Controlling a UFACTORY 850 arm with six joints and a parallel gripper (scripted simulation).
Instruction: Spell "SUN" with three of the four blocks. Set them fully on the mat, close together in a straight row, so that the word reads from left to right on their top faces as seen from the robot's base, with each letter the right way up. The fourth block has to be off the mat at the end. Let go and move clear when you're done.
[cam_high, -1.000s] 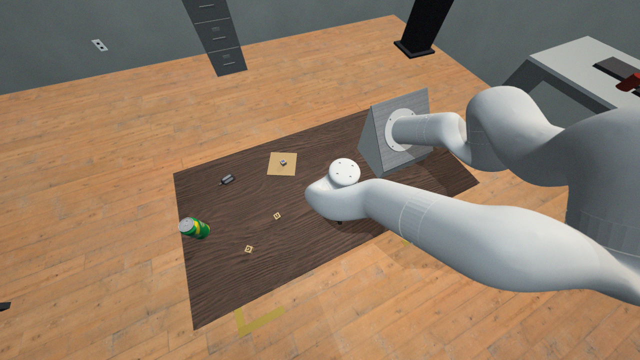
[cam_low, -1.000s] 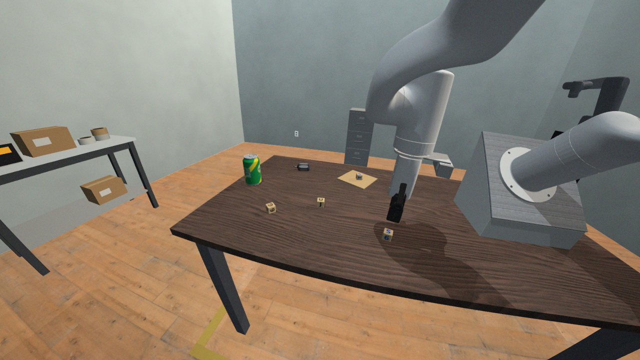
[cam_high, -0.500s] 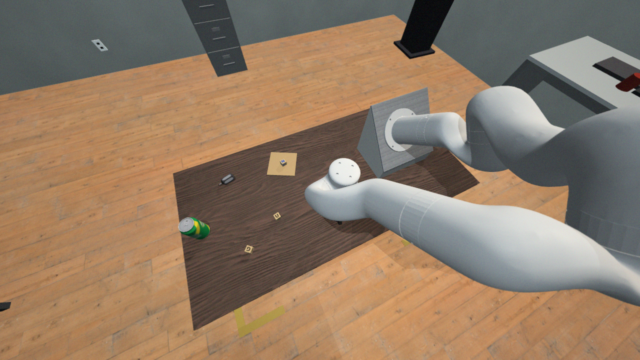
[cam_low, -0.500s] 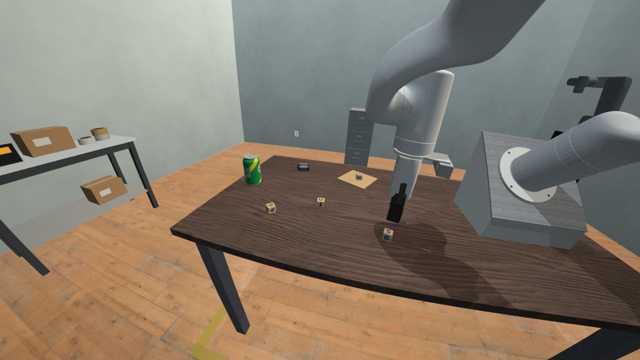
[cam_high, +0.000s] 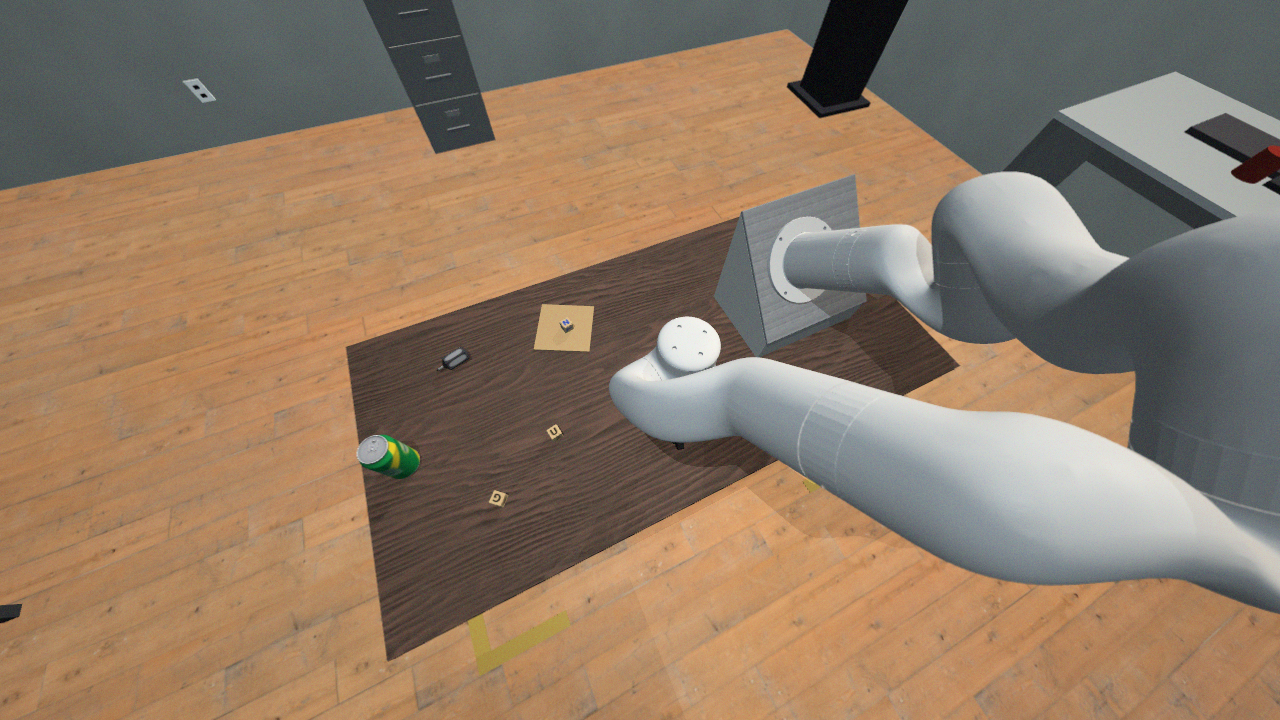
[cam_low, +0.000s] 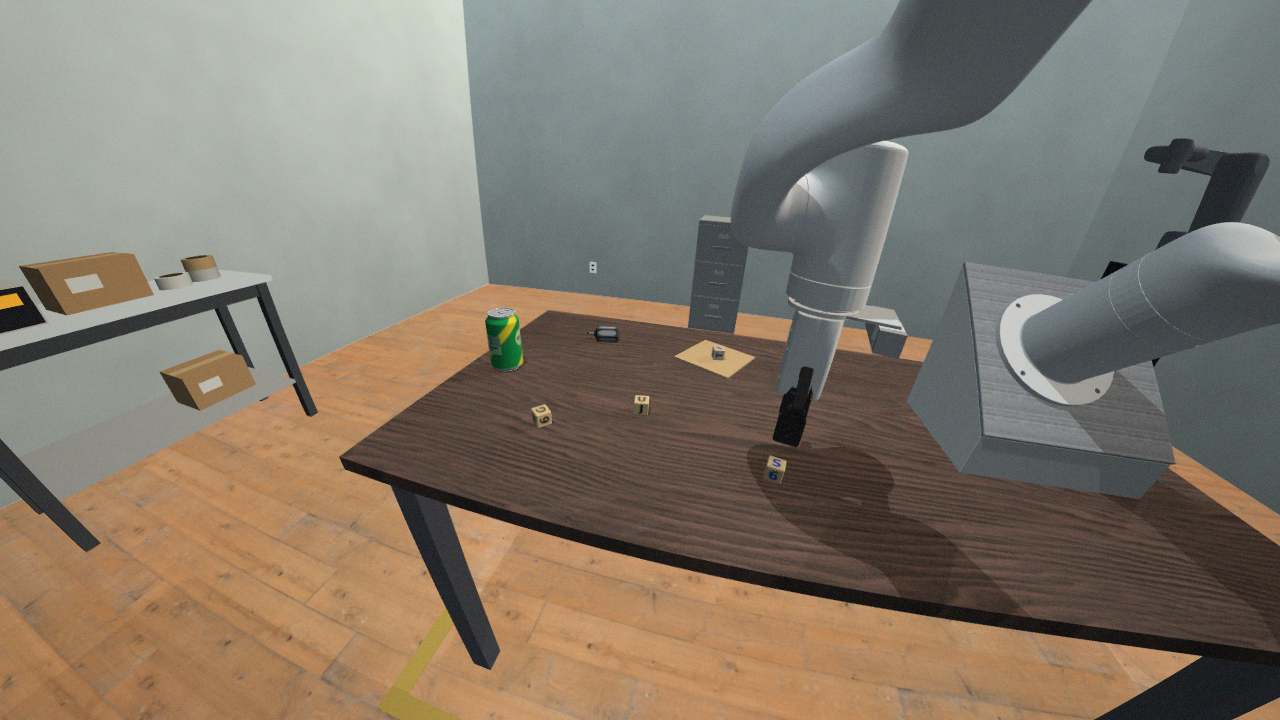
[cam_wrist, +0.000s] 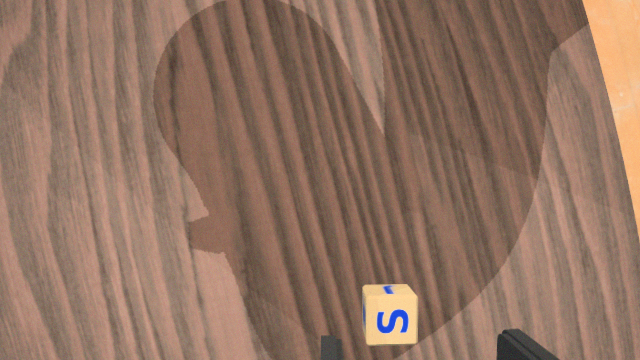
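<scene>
Now: hand 90 mm above the s block. Round my hand: n block: 350 mm to the right, 120 mm ahead, 90 mm below; then g block: 370 mm ahead, 90 mm below; then u block: 230 mm ahead, 90 mm to the right, 90 mm below.
</scene>
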